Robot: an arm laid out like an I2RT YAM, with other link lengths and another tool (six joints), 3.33 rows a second.
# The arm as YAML. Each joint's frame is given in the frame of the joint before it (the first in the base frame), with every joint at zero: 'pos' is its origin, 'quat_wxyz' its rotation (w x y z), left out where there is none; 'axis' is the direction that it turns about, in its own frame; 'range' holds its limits. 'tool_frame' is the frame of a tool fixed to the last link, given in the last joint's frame.
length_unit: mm
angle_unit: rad
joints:
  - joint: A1
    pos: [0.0, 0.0, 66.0]
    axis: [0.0, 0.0, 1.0]
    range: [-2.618, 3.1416]
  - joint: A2
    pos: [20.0, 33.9, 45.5]
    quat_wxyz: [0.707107, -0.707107, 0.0, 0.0]
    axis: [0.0, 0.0, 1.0]
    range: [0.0, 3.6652]
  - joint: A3
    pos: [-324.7, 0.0, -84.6]
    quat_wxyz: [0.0, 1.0, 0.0, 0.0]
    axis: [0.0, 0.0, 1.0]
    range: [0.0, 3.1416]
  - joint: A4
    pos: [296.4, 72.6, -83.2]
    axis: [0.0, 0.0, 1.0]
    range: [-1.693, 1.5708]
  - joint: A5
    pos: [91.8, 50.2, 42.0]
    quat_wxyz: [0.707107, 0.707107, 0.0, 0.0]
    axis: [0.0, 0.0, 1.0]
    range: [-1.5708, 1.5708]
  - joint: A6
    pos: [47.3, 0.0, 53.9]
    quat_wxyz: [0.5, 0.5, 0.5, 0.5]
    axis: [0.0, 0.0, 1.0]
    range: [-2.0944, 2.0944]
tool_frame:
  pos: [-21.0, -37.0, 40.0]
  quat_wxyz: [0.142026, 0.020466, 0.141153, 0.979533]
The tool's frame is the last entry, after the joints.
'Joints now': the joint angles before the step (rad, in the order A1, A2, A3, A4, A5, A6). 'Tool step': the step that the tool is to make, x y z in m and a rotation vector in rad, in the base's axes. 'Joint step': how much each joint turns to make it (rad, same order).
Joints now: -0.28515, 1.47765, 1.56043, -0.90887, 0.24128, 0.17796
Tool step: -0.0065, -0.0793, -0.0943, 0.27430, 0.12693, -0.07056
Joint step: -0.22230, 0.12317, -0.09869, -0.00245, -0.25287, -0.00029
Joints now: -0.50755, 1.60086, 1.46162, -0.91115, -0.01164, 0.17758
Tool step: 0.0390, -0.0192, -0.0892, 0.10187, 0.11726, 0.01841
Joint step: -0.00264, 0.20596, -0.00488, 0.05863, -0.03775, -0.00532
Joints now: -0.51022, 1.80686, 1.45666, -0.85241, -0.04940, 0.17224
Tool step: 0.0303, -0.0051, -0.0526, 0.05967, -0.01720, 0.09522
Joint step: -0.00006, 0.13238, 0.00008, 0.11170, -0.09005, -0.06834
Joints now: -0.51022, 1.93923, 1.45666, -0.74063, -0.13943, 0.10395
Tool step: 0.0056, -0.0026, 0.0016, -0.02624, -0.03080, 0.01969
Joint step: -0.00071, 0.00440, -0.00020, 0.04122, 0.00002, -0.02207
